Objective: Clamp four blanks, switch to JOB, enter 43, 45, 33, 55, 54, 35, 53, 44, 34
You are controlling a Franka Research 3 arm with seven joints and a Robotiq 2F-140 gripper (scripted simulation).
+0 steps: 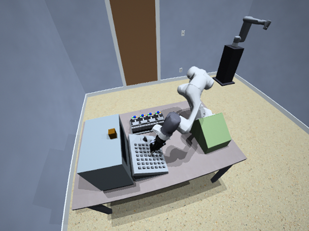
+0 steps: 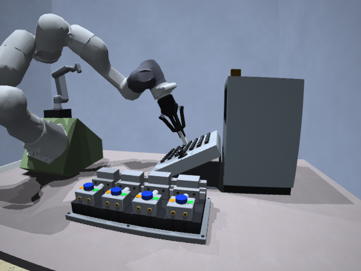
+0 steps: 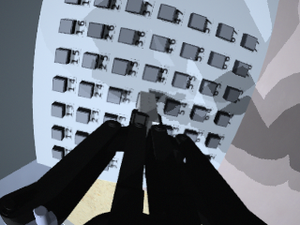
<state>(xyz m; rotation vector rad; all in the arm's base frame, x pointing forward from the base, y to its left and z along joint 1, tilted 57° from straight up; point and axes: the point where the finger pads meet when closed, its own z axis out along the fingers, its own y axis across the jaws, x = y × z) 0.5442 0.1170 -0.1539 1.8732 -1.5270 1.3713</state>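
My gripper is now 10 mm past the key, 30 mm to the left of it and 60 mm above it. The rest, counted from my hand: keypad 40 mm ahead, 50 mm to the right, 80 mm below; then selector knob 10 mm ahead, 160 mm to the right, 30 mm below.
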